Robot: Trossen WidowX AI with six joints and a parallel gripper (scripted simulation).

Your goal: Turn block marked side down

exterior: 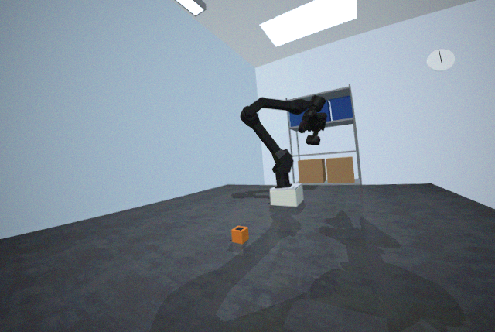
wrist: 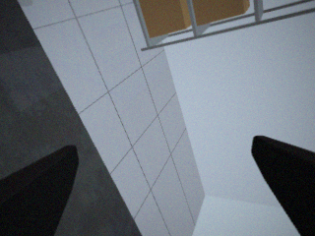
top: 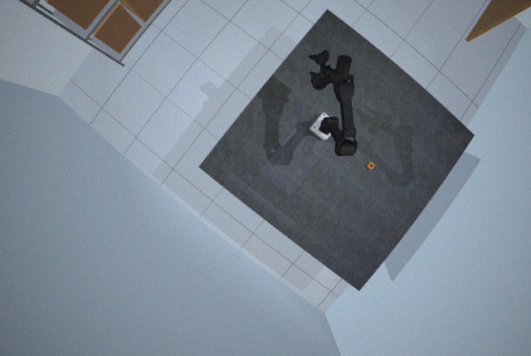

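Right now my gripper tip is 62 cm short of the orange block, 22 cm to the left of it and 26 cm above it.
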